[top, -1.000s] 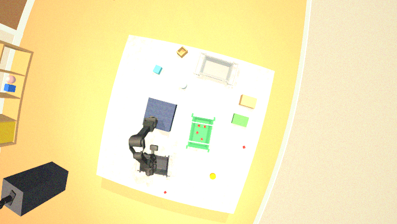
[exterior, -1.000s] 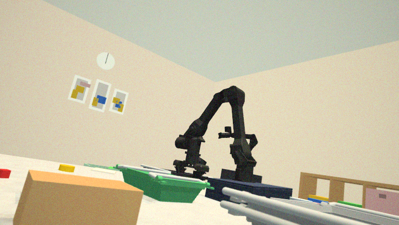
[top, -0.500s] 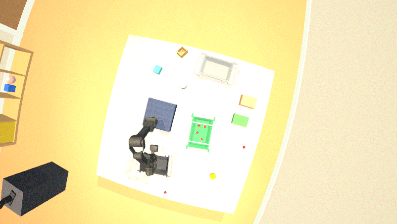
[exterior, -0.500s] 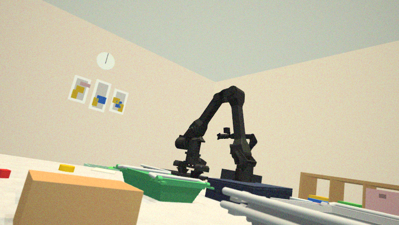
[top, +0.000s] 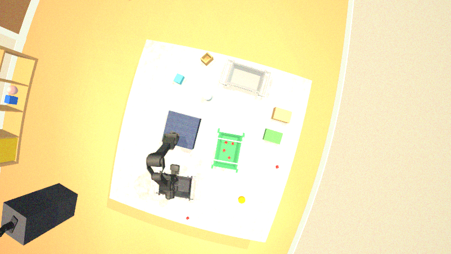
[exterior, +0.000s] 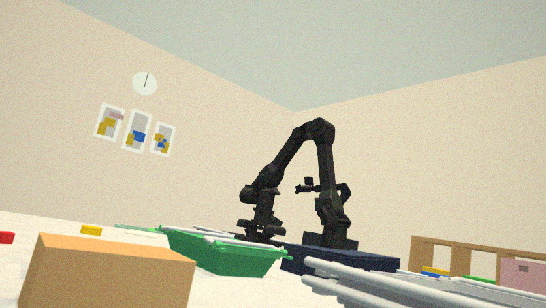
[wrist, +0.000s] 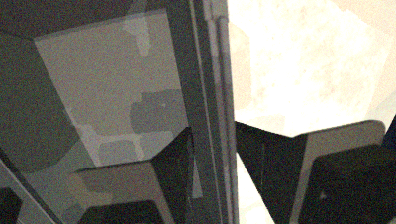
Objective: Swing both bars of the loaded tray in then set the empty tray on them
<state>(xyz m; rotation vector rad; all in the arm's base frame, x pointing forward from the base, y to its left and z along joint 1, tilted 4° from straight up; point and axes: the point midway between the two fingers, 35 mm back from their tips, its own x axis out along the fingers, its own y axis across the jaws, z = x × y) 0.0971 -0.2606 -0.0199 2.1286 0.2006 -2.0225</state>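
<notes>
Now: the black tray 20 mm ahead of my gripper tip, 70 mm to the right of it and 30 mm above it. Also, from my gripper tip: red bit 650 mm ahead, 310 mm to the left; then yellow disc 500 mm ahead, 10 mm to the right; then cyan cube 220 mm behind, 640 mm to the left, 10 mm above.
</notes>
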